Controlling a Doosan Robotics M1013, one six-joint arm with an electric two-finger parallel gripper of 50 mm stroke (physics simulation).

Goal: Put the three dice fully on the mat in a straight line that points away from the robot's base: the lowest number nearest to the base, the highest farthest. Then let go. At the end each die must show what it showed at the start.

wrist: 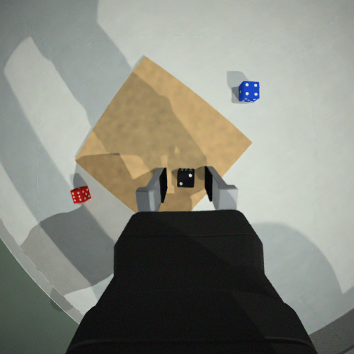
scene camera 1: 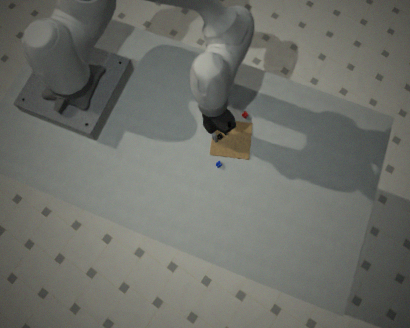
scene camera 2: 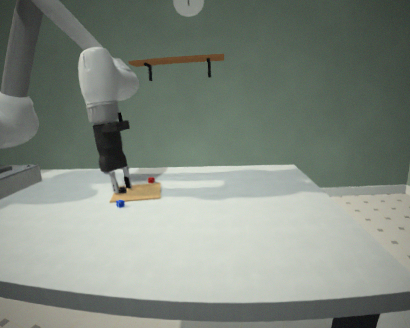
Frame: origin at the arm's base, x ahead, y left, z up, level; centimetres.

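Seen in the pictures: gripper, fingertip midpoint: [scene camera 1: 220, 136] [scene camera 2: 123, 190]; arm's base, origin of the base link: [scene camera 1: 74, 83].
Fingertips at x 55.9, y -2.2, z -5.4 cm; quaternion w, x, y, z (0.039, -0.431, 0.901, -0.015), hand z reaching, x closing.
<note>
Pixels of each thing's top centre, then the offset from my fingertips to it. Level surfaces: height alone.
- black die, middle of its top: [scene camera 1: 220, 135] dx +0.0, dy +0.0, dz +0.9 cm
- tan mat, middle of its top: [scene camera 2: 137, 191] [scene camera 1: 231, 138] dx +4.1, dy +0.8, dz -0.7 cm
- blue die, middle of its top: [scene camera 2: 120, 200] [scene camera 1: 218, 163] dx +2.4, dy -10.0, dz +0.5 cm
- red die, middle of its top: [scene camera 2: 151, 177] [scene camera 1: 245, 113] dx +6.3, dy +11.0, dz +0.5 cm
- grey table, its level: dz -1.1 cm
The black die [wrist: 185, 178] [scene camera 1: 220, 136] lies on the tan mat [wrist: 120, 115] [scene camera 1: 239, 149] [scene camera 2: 147, 193], near the mat's robot-side corner, with two pips on top. My gripper [wrist: 185, 177] [scene camera 2: 122, 189] is open around it, fingers low on both sides, with a gap to the die on each side in the wrist view. The blue die [wrist: 249, 91] [scene camera 1: 219, 164] [scene camera 2: 120, 203] lies on the table off the mat, four pips on top. The red die [wrist: 80, 194] [scene camera 1: 245, 115] [scene camera 2: 151, 180] lies on the table off the opposite side; its top seems to show six.
The grey table [scene camera 1: 200, 210] [scene camera 2: 225, 240] carries the mat and the robot's base plate [scene camera 1: 107, 95]. Shadows of the arm fall across the mat and table. A wall shelf [scene camera 2: 180, 59] hangs on the green wall behind.
</note>
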